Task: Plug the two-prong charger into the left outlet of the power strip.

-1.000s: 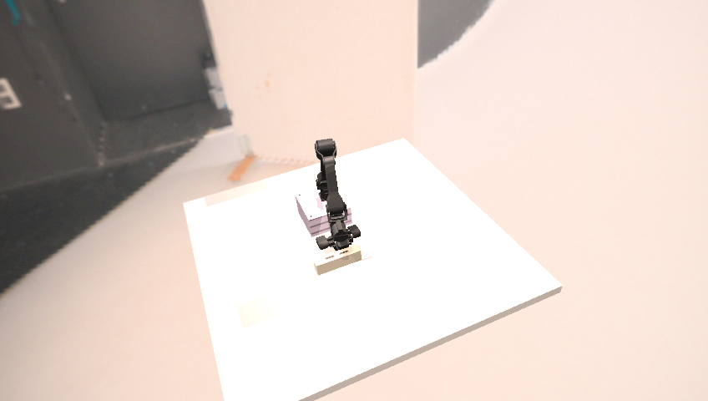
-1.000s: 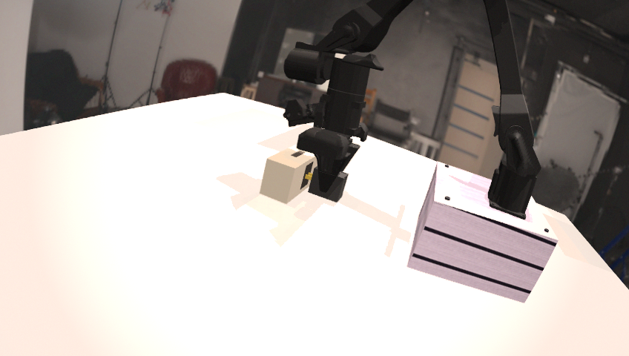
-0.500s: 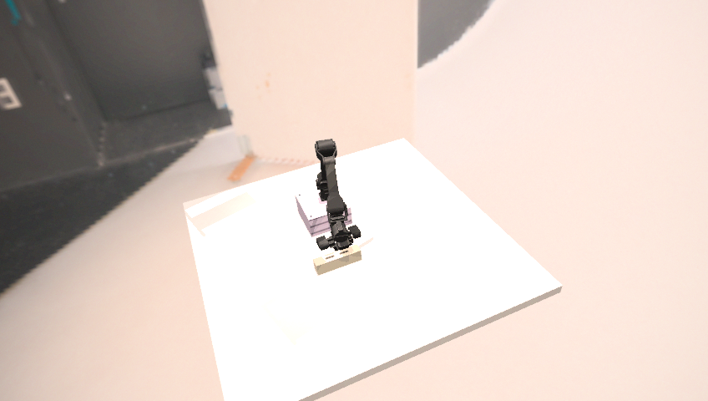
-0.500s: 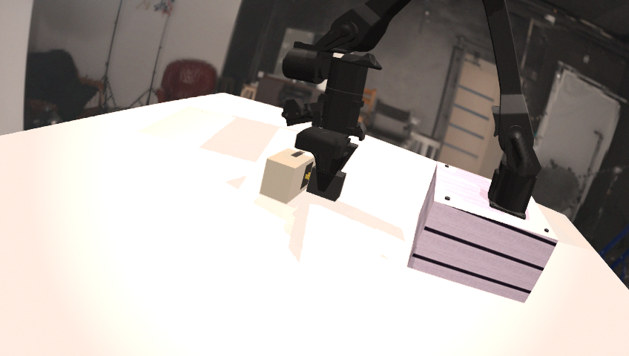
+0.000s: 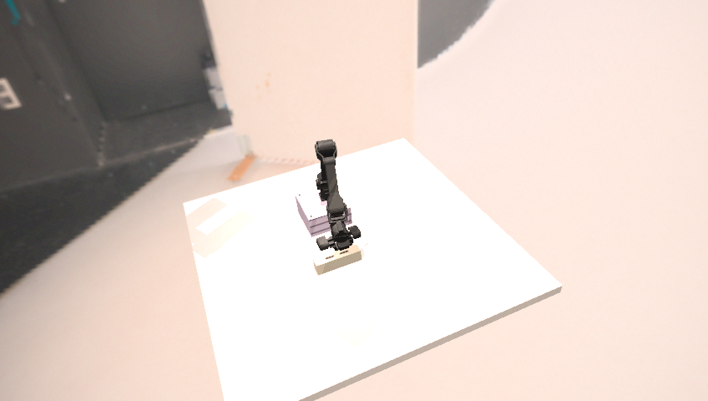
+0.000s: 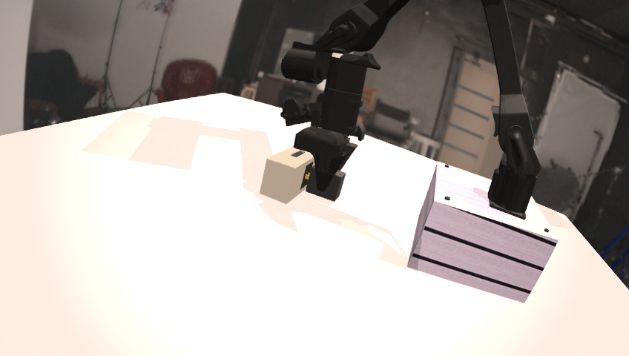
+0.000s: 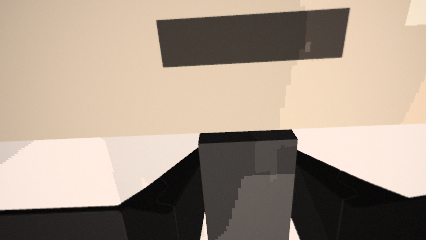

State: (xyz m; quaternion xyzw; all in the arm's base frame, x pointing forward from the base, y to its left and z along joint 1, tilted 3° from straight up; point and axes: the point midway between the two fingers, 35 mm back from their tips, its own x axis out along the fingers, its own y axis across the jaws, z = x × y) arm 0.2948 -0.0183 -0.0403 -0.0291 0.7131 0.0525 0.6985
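The black two-prong charger is 2 cm ahead of my gripper tip and 1 cm above it.
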